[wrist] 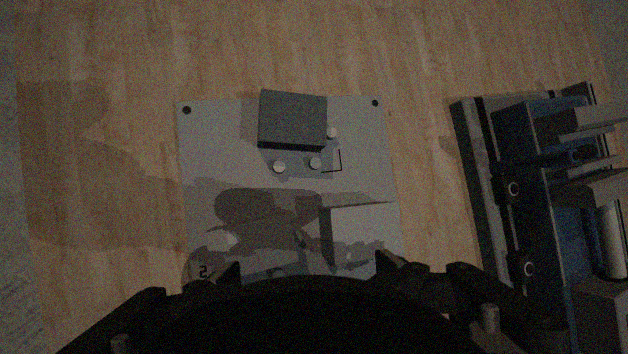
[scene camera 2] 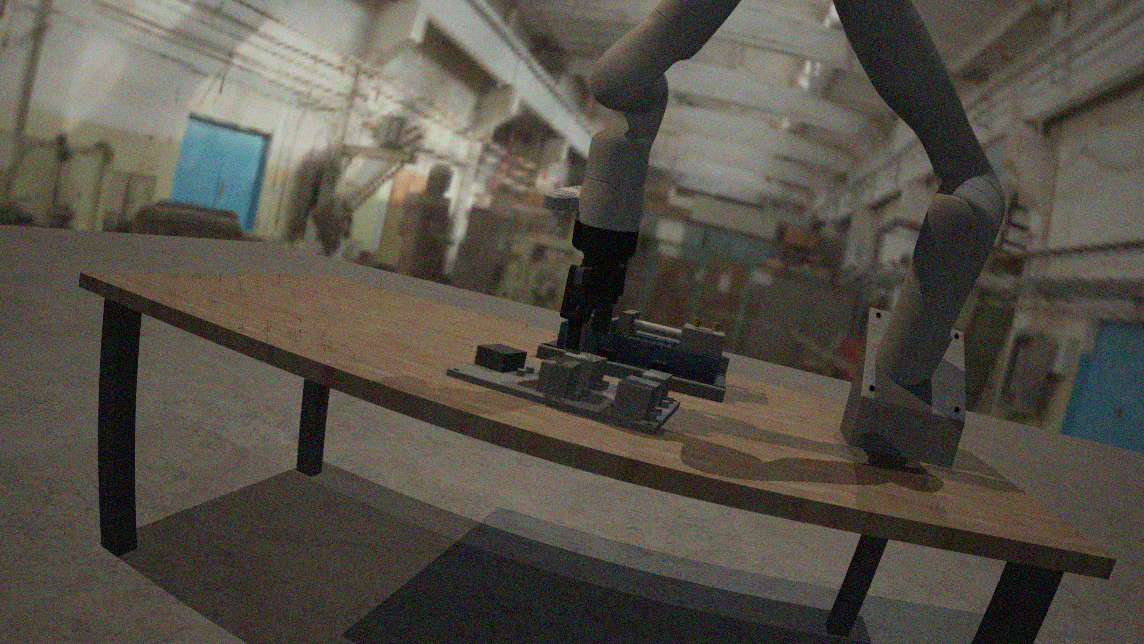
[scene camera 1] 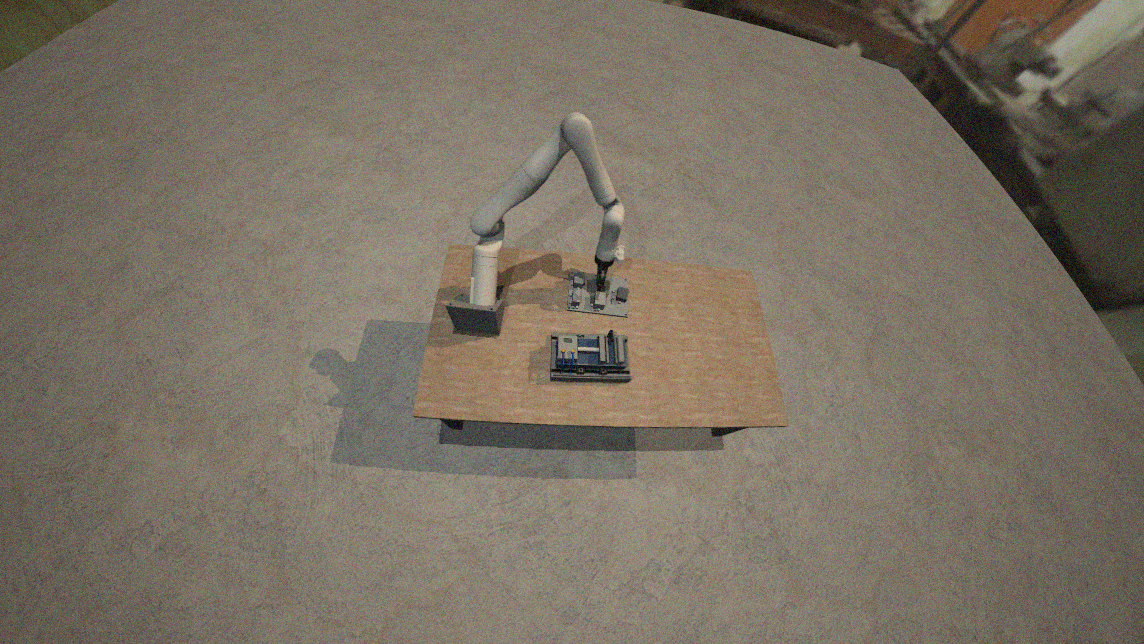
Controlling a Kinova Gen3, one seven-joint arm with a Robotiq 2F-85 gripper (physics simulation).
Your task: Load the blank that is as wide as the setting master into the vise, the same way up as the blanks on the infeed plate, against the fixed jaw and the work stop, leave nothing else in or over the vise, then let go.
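Frame: origin at the arm's base, x ahead, y right, z down, level; metres.
Where they show: gripper, fingertip midpoint: (wrist: 308,271) (scene camera 2: 587,341) (scene camera 1: 598,282); arm's base, link origin: (scene camera 2: 902,360) (scene camera 1: 482,302).
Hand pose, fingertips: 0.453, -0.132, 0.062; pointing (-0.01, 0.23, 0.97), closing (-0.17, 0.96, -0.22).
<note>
Things, the pixels of their top centre, and the offset from my fingertips, as dx, dy, dz. Level surfaces: height alone.
- infeed plate, top centre: (wrist: 305,238) (scene camera 2: 571,387) (scene camera 1: 598,293) +0.009, +0.014, +0.062
- dark grey block, top centre: (wrist: 294,117) (scene camera 2: 502,348) (scene camera 1: 622,292) +0.108, +0.024, +0.037
- blue vise, top centre: (scene camera 2: 650,314) (scene camera 1: 594,348) -0.051, +0.301, -0.029
- wooden table, surface height: dz +0.070
My gripper (scene camera 1: 601,286) (scene camera 2: 585,340) (wrist: 308,271) is open and low over the middle of the infeed plate (scene camera 1: 610,311) (scene camera 2: 472,374) (wrist: 215,130), nothing between its fingers. A dark grey block (scene camera 1: 622,294) (scene camera 2: 501,356) (wrist: 292,120) sits beside round pins at one end. Grey middle blocks (scene camera 1: 599,300) (scene camera 2: 558,376) are at the fingers; shadow and fingers partly hide them in the wrist view. More grey blocks (scene camera 1: 576,297) (scene camera 2: 638,397) sit at the end nearer the arm base. The blue vise (scene camera 1: 588,369) (scene camera 2: 656,356) (wrist: 520,125) stands apart. I cannot tell the setting master or compare widths.
The vise carries upright grey jaw plates (scene camera 1: 606,348) and a grey block (scene camera 1: 566,344) (scene camera 2: 702,340) with yellow-topped parts at its arm-base end. The arm's base bracket (scene camera 1: 476,317) (scene camera 2: 952,436) stands on the wooden table (scene camera 1: 696,344) (scene camera 2: 264,308) (wrist: 100,45).
</note>
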